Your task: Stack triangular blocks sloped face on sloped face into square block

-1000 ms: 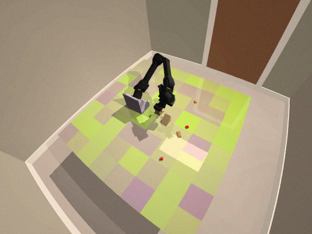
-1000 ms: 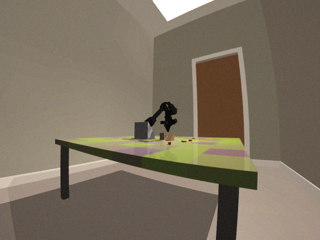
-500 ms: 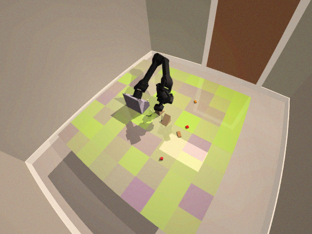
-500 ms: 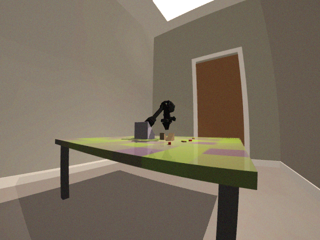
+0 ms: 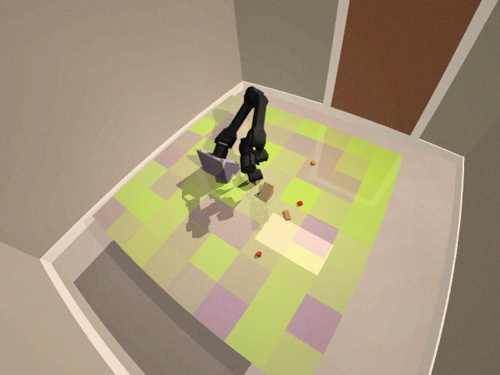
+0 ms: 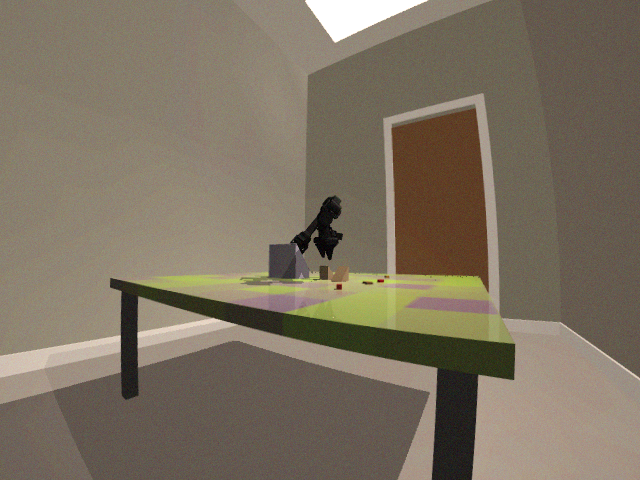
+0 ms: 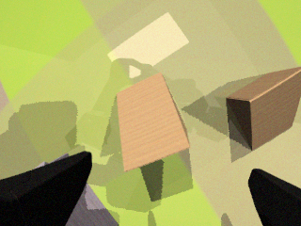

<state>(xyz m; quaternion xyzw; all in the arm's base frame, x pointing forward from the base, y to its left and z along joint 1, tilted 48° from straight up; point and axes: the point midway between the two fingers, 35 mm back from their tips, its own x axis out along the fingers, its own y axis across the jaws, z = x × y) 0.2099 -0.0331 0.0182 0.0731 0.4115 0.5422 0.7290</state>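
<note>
Right now my gripper tip is 1 cm past the tan triangular block, 2 cm to the right of it and 8 cm above it. From my gripper tip the other things lie so: brown triangular block: 9 cm ahead, 2 cm to the right, 8 cm below; orange piece: 22 cm ahead, 27 cm to the left, 9 cm below; brown block: 23 cm ahead, 9 cm to the right, 9 cm below.
</note>
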